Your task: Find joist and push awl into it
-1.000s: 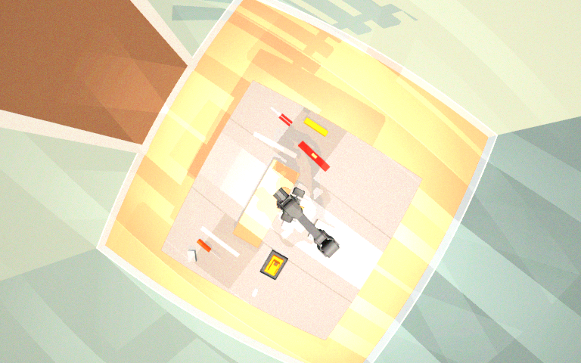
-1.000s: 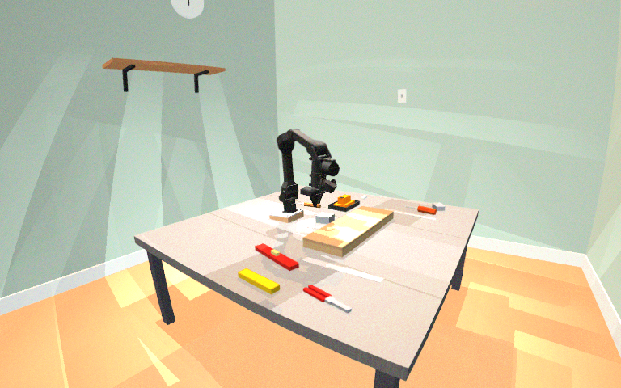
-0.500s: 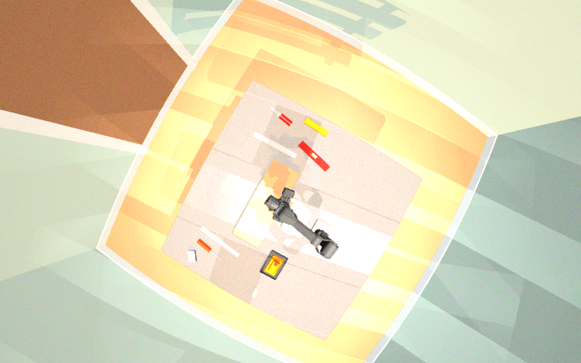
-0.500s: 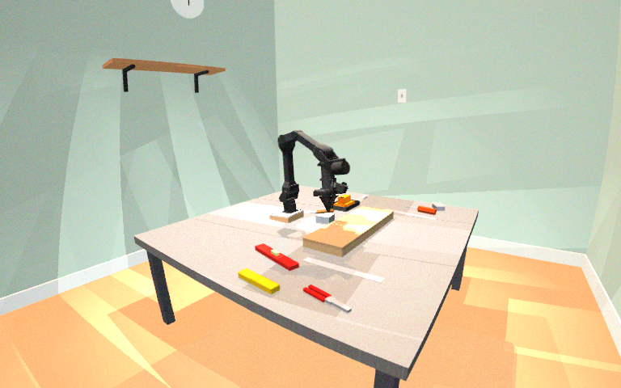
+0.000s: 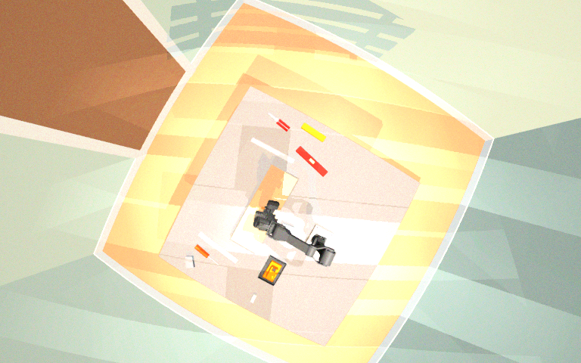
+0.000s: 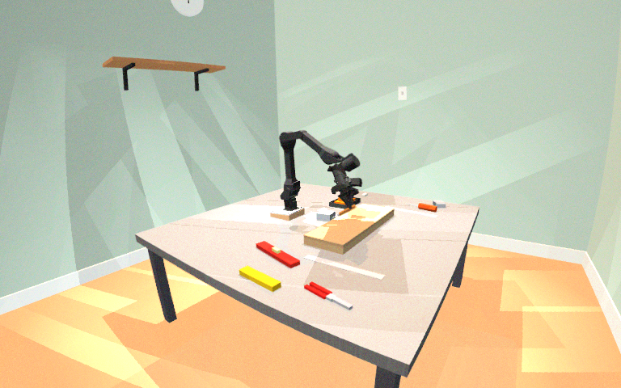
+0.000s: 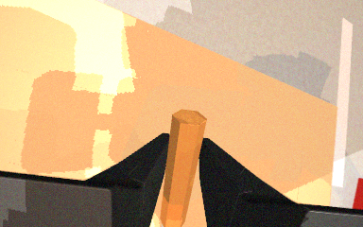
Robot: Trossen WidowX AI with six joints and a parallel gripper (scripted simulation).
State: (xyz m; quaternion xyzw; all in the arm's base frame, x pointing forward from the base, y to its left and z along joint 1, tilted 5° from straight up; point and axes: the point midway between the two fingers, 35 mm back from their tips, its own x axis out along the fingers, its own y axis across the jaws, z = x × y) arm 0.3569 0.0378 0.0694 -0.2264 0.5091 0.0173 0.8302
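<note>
Right now my gripper tip is 40 mm past the awl, 20 mm to the left of it and 30 mm above it. Round my gripper tip: grey block: 190 mm behind, 40 mm to the left, 80 mm below; then red level: 50 mm behind, 390 mm to the right, 80 mm below; then stud finder: 270 mm behind, 290 mm to the left, 50 mm below.
</note>
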